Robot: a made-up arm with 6 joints.
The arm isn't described. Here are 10 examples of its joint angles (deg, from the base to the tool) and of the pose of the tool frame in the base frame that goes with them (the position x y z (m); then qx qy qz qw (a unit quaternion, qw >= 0)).
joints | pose
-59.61 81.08 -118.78 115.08 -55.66 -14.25 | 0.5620 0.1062 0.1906 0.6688 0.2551 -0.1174 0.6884
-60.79 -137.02 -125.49 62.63 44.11 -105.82 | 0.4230 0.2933 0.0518 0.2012 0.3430 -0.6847 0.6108
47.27 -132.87 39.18 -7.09 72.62 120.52 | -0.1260 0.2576 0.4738 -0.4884 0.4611 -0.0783 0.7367
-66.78 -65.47 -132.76 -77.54 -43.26 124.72 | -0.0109 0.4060 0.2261 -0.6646 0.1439 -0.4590 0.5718
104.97 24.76 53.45 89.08 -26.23 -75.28 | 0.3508 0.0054 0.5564 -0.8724 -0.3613 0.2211 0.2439
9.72 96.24 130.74 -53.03 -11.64 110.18 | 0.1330 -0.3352 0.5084 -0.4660 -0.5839 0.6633 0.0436
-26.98 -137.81 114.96 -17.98 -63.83 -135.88 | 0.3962 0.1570 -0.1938 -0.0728 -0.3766 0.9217 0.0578
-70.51 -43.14 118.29 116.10 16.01 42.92 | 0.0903 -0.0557 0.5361 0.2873 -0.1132 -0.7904 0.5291
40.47 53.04 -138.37 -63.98 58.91 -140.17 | -0.1021 -0.1814 0.7918 0.7437 0.5511 0.1845 0.3305
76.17 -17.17 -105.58 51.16 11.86 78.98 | 0.0223 0.0637 0.6077 -0.1324 0.4596 0.5721 0.6663
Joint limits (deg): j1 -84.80..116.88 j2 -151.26..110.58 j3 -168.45..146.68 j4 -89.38..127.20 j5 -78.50..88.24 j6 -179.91..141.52
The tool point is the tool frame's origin. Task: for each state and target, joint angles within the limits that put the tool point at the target. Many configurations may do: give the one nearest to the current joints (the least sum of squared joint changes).
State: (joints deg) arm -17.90 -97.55 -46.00 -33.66 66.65 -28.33
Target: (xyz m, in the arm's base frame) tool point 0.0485 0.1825 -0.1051
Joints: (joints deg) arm -16.38 -98.08 -49.77 -33.30 88.24 -55.43
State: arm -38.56 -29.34 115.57 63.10 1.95 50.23
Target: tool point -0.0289 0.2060 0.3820
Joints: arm -31.81 -33.33 100.00 100.00 -41.05 61.05
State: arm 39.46 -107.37 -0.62 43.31 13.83 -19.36
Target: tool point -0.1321 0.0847 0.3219
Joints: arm -8.51 -113.80 -10.53 56.35 19.15 25.85
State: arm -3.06 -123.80 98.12 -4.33 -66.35 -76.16
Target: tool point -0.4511 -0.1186 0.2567
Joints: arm 20.12 -80.62 91.56 28.93 -30.33 -59.71
